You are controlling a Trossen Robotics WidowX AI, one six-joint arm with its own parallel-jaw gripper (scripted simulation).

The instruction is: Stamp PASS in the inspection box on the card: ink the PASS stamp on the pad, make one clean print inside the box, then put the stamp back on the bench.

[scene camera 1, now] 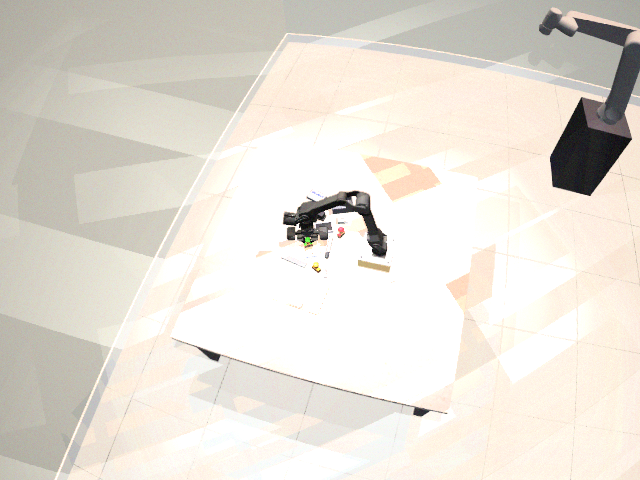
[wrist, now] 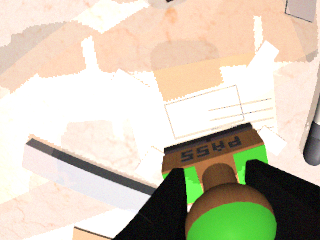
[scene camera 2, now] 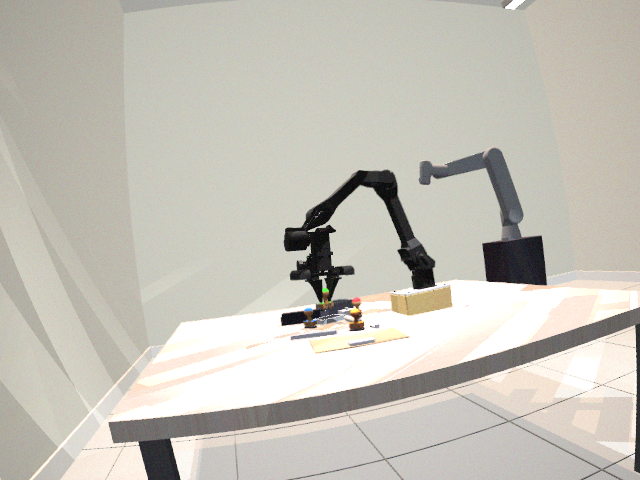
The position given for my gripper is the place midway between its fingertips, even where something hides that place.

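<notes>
My gripper [scene camera 2: 325,302] is in sight, and it shows in the wrist view [wrist: 215,174] too. Then there's a brown card [scene camera 2: 385,335], plus a grey ruler-like bar [wrist: 55,165].
</notes>
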